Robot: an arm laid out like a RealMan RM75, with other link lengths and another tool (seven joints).
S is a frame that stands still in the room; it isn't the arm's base.
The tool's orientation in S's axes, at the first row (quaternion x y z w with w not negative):
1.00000, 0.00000, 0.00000, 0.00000
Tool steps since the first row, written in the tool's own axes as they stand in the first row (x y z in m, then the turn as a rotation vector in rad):
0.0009, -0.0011, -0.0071, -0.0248, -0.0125, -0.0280
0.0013, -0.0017, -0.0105, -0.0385, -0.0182, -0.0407
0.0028, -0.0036, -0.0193, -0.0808, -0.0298, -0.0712
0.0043, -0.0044, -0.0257, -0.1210, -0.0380, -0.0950
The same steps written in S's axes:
0.0009, 0.0011, 0.0071, -0.0248, 0.0125, 0.0280
0.0013, 0.0017, 0.0105, -0.0385, 0.0182, 0.0407
0.0028, 0.0036, 0.0193, -0.0808, 0.0298, 0.0712
0.0043, 0.0044, 0.0257, -0.1210, 0.0380, 0.0950

